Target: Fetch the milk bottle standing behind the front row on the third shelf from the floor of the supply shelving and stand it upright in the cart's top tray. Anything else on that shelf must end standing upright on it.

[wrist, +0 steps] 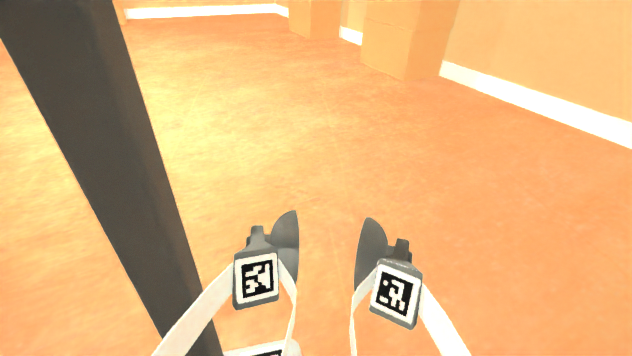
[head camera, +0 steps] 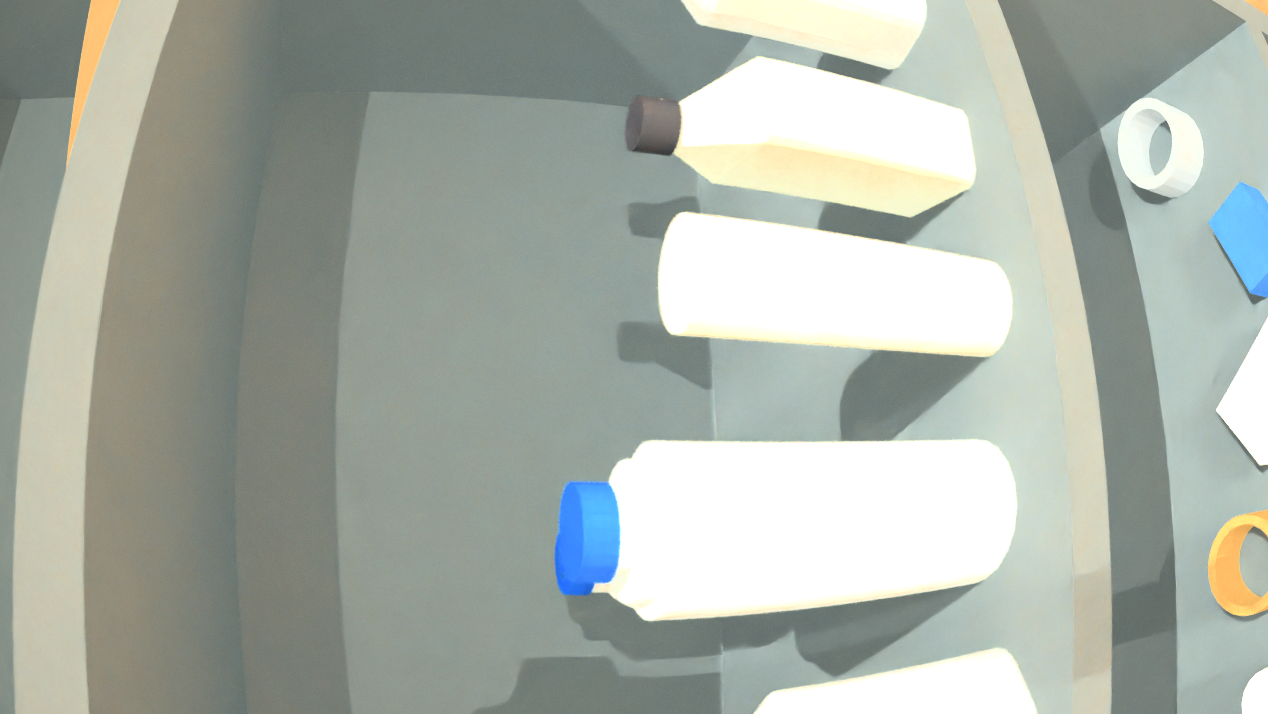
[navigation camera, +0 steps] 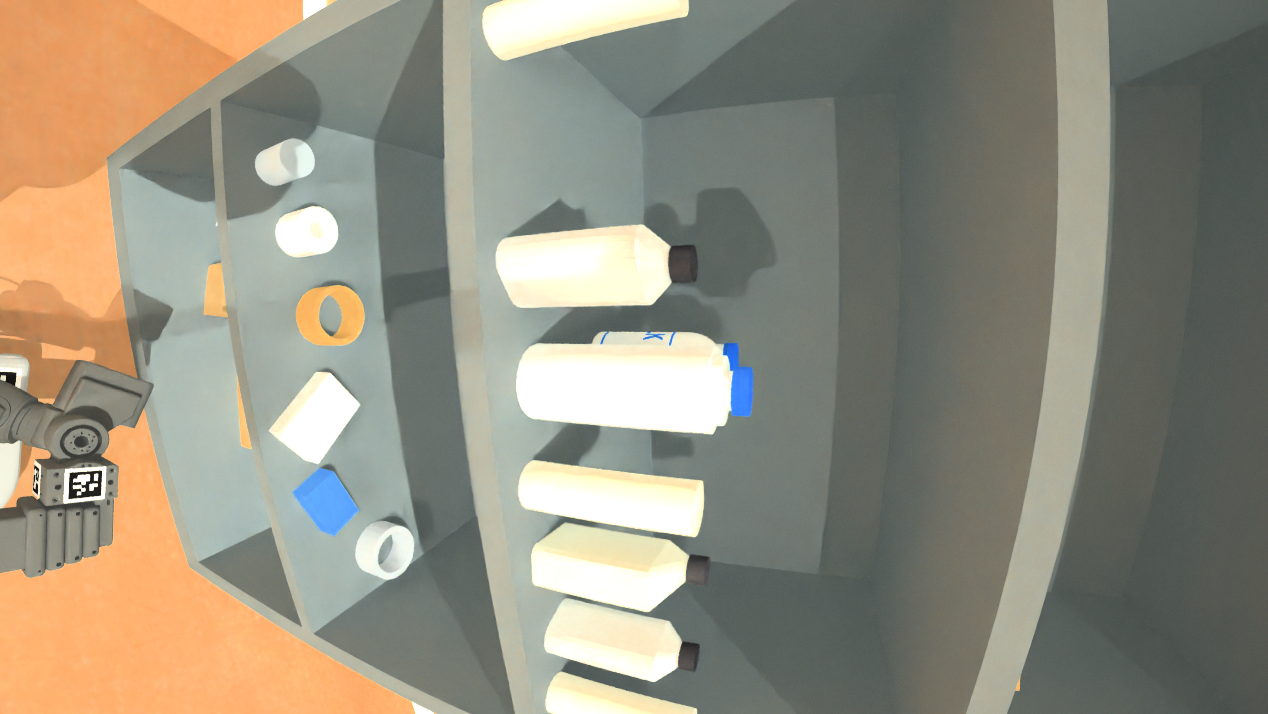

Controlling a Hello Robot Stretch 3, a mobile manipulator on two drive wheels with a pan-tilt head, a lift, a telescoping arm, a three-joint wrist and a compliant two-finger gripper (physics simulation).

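Places are measured from the robot's base along level axes (x right, y ahead, z up), in millimetres.
Pixels of known places: gripper, fingertip midpoint: [wrist: 328, 238].
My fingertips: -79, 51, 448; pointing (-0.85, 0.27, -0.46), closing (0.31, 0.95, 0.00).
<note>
For each thing: its top centre in the pictures, then the offset to it from my fingertips, as dx, dy, dz. "*": a spot on its surface instead.
- milk bottle at its top centre: [head camera: 562, 561] [navigation camera: 736, 359] +669, +60, +730
- front-row white bottle at its top centre: [head camera: 571, 533] [navigation camera: 750, 391] +517, +19, +763
- white cylinder at its top centre: [head camera: 678, 272] [navigation camera: 698, 508] +518, -92, +721
- dark-capped bottle at its top centre: [navigation camera: 693, 263] +461, +121, +719
- end cylinder at a spot on its surface: [navigation camera: 585, 22] * +378, +318, +640
- orange ring at its top centre: [head camera: 1244, 565] [navigation camera: 339, 315] +549, +104, +136
- blue box at its top centre: [head camera: 1245, 236] [navigation camera: 333, 504] +569, -202, +126
The milk bottle [navigation camera: 652, 337], with blue lettering and a blue cap, shows partly in the navigation view, behind a front-row white bottle [navigation camera: 621, 385] [head camera: 816, 527] with a blue cap. In the head view its body is hidden. Both stand on the third shelf [navigation camera: 457, 159] [head camera: 1089, 443]; the pictures are turned sideways. Beside them stand a white cylinder [navigation camera: 612, 498] [head camera: 834, 283] and a dark-capped bottle [navigation camera: 581, 266] [head camera: 905, 687]. My gripper [wrist: 328, 238] is open and empty above the floor, outside the shelving. The cart does not show.
More dark-capped bottles [navigation camera: 603, 565] [head camera: 834, 133] and an end cylinder [navigation camera: 585, 22] share the shelf. The shelf below holds an orange ring [navigation camera: 307, 314] [head camera: 1222, 567], a blue box [navigation camera: 325, 501] [head camera: 1246, 239] and white items. A dark post [wrist: 110, 150] and cardboard boxes [wrist: 385, 45] show in the wrist view.
</note>
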